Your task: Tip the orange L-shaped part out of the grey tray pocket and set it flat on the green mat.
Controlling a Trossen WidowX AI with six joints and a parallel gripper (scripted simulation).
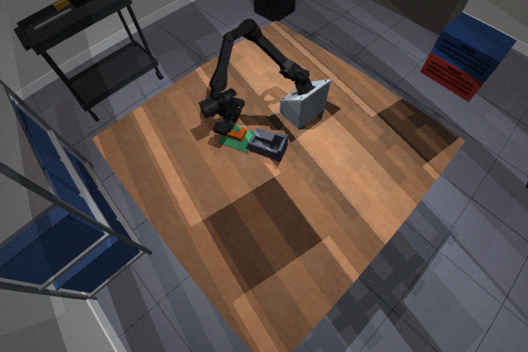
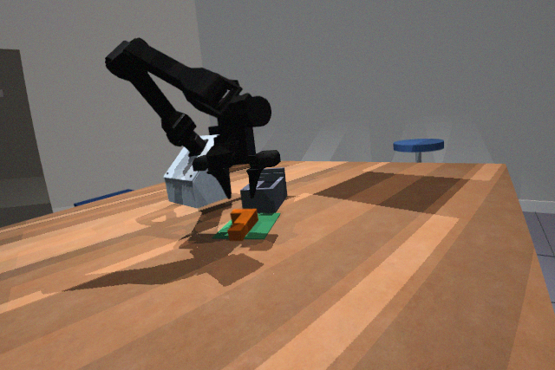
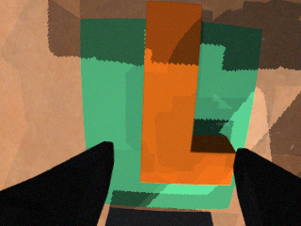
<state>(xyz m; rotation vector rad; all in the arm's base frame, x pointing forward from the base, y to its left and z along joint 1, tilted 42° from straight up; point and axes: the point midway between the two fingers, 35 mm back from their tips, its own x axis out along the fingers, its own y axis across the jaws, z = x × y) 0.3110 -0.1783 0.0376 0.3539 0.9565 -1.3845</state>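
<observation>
My gripper tip is now 20 mm past the orange L-shaped part, 20 mm to the right of it and 50 mm above it. From my gripper tip the other things lie so: green mat (10 mm behind, 20 mm to the left, 90 mm below).
</observation>
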